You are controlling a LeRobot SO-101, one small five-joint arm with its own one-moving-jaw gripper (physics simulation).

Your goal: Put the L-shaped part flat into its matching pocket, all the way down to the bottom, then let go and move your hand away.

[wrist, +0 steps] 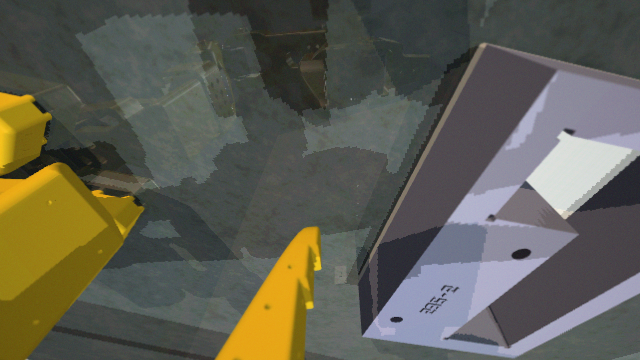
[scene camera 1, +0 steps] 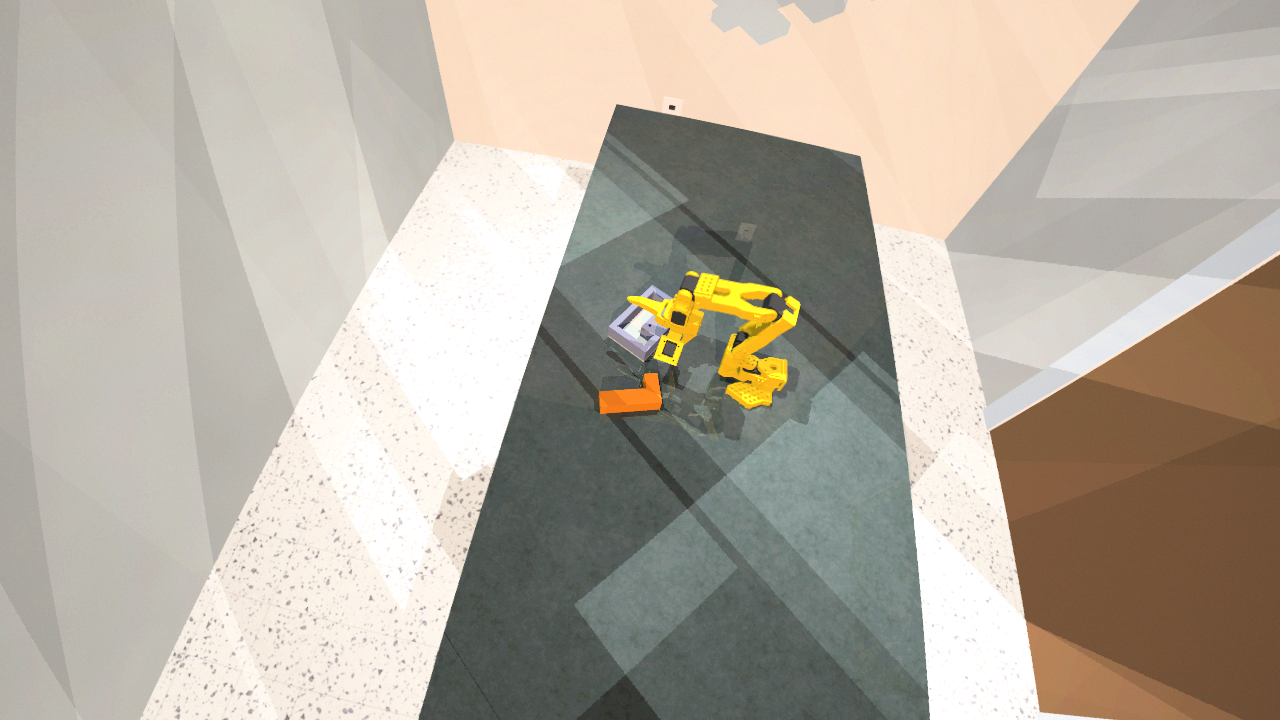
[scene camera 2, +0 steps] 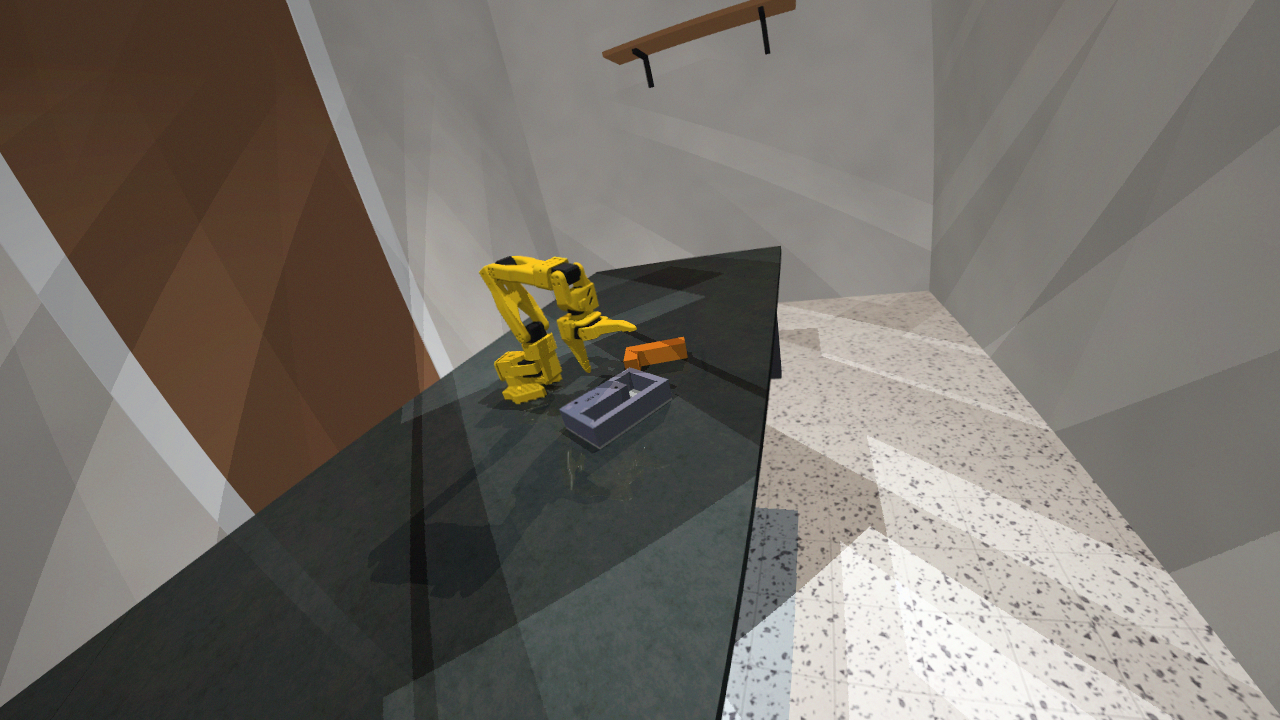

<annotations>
my gripper: holds nothing
an orange L-shaped part: on the table
</annotations>
